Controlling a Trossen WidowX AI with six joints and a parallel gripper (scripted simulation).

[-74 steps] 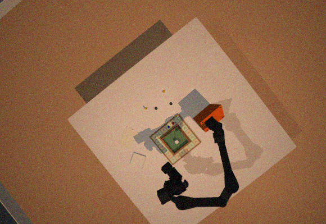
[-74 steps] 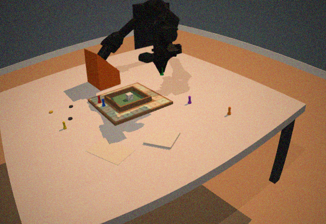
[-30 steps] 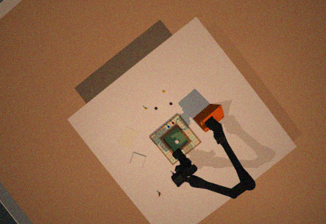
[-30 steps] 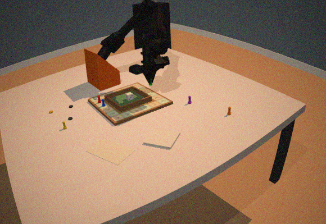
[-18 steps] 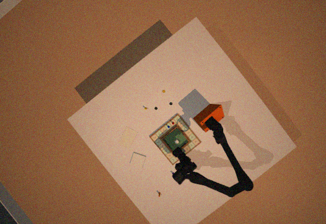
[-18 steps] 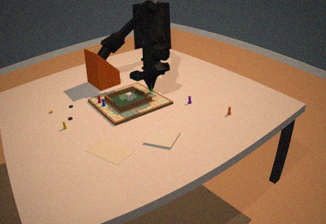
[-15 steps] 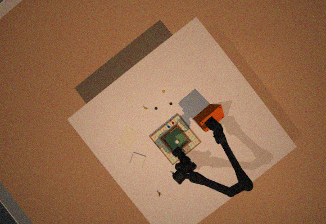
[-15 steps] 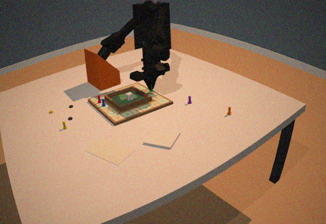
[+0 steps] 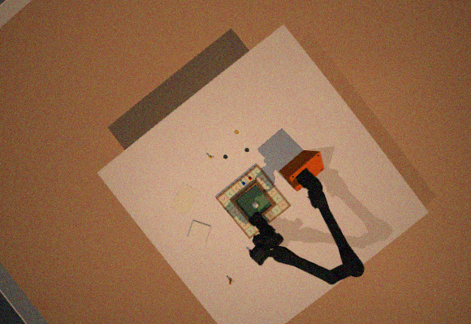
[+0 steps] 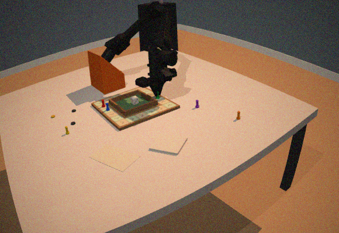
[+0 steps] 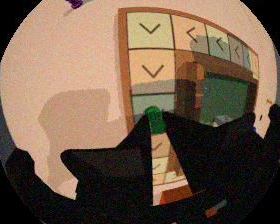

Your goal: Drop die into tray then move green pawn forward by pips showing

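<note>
Right now my gripper tip is 10 mm below the green pawn. Also, from my gripper tip: white die 30 mm behind, 100 mm to the right; then blue pawn 60 mm behind, 220 mm to the right; then purple pawn 160 mm ahead, 80 mm to the left, 10 mm below.
</note>
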